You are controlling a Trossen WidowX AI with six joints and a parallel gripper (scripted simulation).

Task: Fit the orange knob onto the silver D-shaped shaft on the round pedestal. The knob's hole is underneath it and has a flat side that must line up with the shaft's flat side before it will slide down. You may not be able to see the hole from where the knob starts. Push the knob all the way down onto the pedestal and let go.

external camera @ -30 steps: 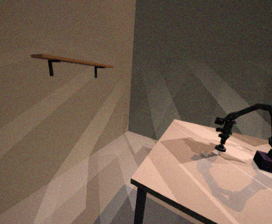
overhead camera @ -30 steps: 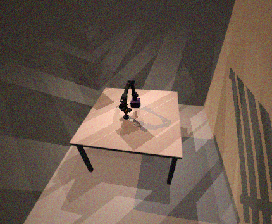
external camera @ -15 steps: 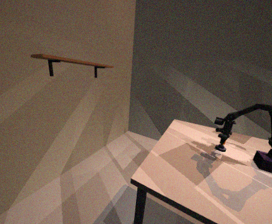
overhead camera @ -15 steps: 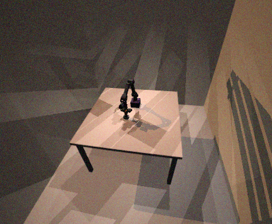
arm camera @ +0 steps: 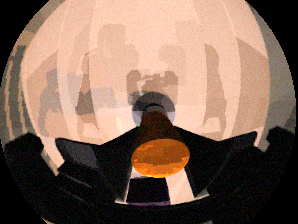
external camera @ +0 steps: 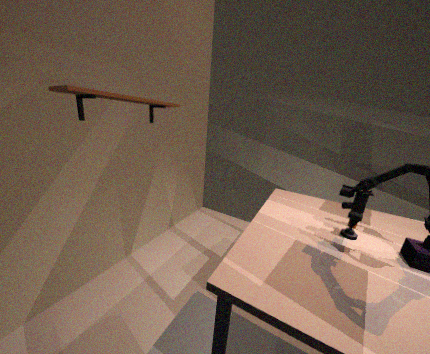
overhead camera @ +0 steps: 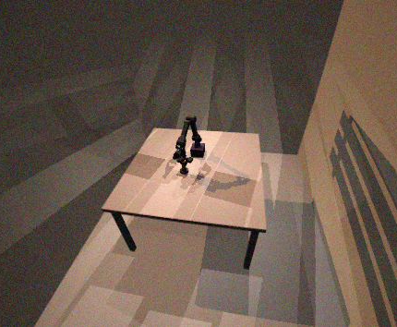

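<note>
Now: gripper tip 30 mm below the orange knob. The rest, counted from my gripper tip: round dark pedestal 40 mm below.
</note>
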